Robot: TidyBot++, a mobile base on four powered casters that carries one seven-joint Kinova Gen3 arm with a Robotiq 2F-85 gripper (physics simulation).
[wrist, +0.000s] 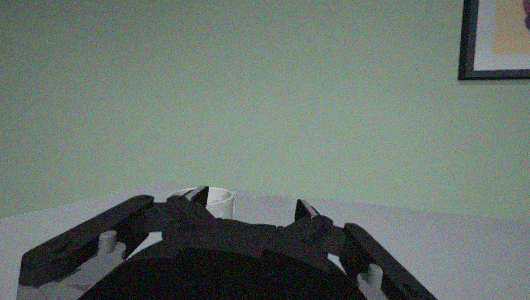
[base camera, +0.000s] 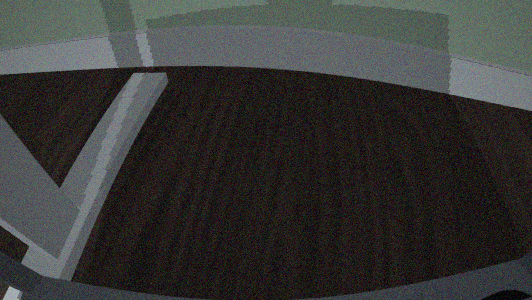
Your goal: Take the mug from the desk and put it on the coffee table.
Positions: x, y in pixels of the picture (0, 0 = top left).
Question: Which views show the white mug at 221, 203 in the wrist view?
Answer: The wrist view only.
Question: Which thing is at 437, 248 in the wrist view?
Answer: A pale grey desk.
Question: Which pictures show the gripper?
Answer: The wrist view only.
